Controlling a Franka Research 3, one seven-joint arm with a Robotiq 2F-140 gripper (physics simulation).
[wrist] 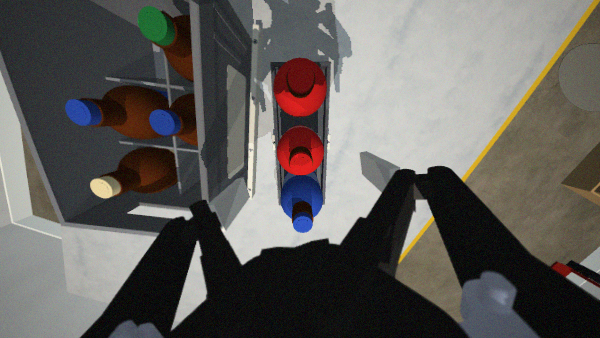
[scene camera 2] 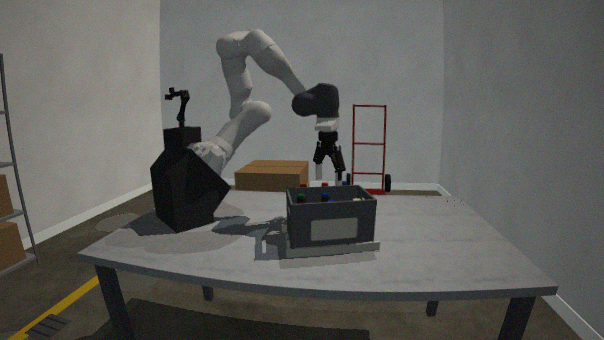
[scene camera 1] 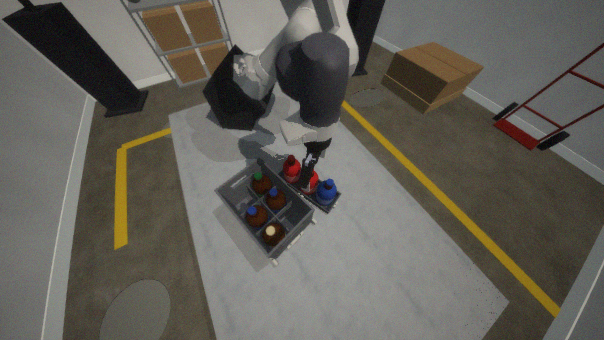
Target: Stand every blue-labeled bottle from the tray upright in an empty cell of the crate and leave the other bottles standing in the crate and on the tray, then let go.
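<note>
A blue-labeled bottle (scene camera 1: 326, 193) (wrist: 301, 195) with a blue cap stands at one end of the narrow dark tray (scene camera 1: 327, 209) (wrist: 327, 120). Two red-labeled bottles, one at the far end (scene camera 1: 291, 172) (wrist: 300, 102) and one in the middle (scene camera 1: 313, 181) (wrist: 300, 142), stand in it too. The grey crate (scene camera 1: 300, 229) (scene camera 2: 370, 220) (wrist: 215, 100) holds several brown bottles with green, blue and cream caps; two opposite corner cells are empty. My gripper (scene camera 1: 306, 183) (scene camera 2: 329, 176) (wrist: 302, 175) is open above the tray, with fingers spread across its width. The crate hides the tray in scene camera 2.
The crate stands close beside the tray on the pale table (scene camera 1: 370, 250) (scene camera 2: 440, 270), its walls higher than the cell dividers. The black arm mount (scene camera 1: 235, 100) (scene camera 2: 185, 190) stands at the table's end. A cardboard box (scene camera 1: 432, 75) (scene camera 2: 272, 175) and a red hand truck (scene camera 2: 369, 144) are beyond the table.
</note>
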